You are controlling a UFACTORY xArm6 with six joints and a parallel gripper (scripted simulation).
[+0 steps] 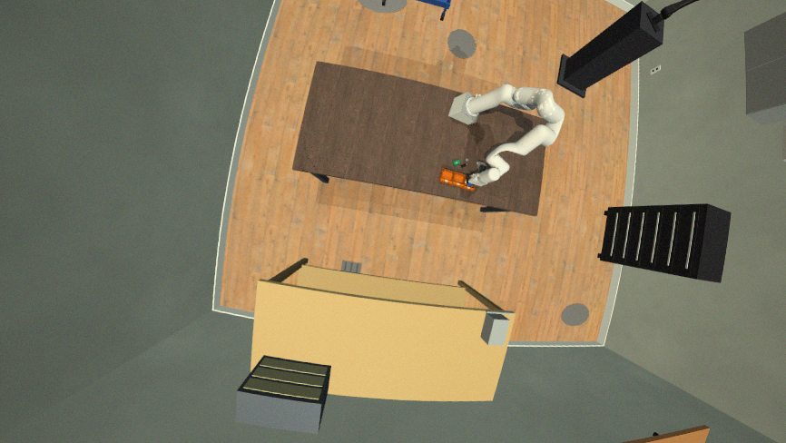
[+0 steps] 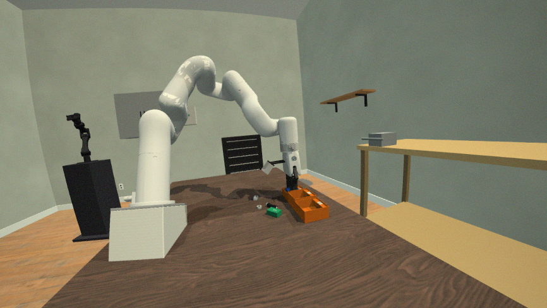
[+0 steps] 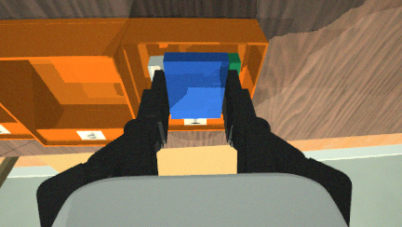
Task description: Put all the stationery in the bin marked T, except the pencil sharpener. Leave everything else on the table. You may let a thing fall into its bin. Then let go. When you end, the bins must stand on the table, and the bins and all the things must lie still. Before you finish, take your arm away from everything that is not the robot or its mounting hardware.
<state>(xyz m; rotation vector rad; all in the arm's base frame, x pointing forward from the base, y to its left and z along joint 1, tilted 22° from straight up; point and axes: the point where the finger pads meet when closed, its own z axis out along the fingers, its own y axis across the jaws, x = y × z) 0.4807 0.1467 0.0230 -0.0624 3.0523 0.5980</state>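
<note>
My hand is 20 mm above the blue block. Also, from my hand: orange bin: 80 mm to the right, 30 mm below, 10 mm ahead; green 9V battery: 120 mm to the right, 110 mm behind, 40 mm below; black cylinder: 100 mm behind, 70 mm to the right, 40 mm below.
</note>
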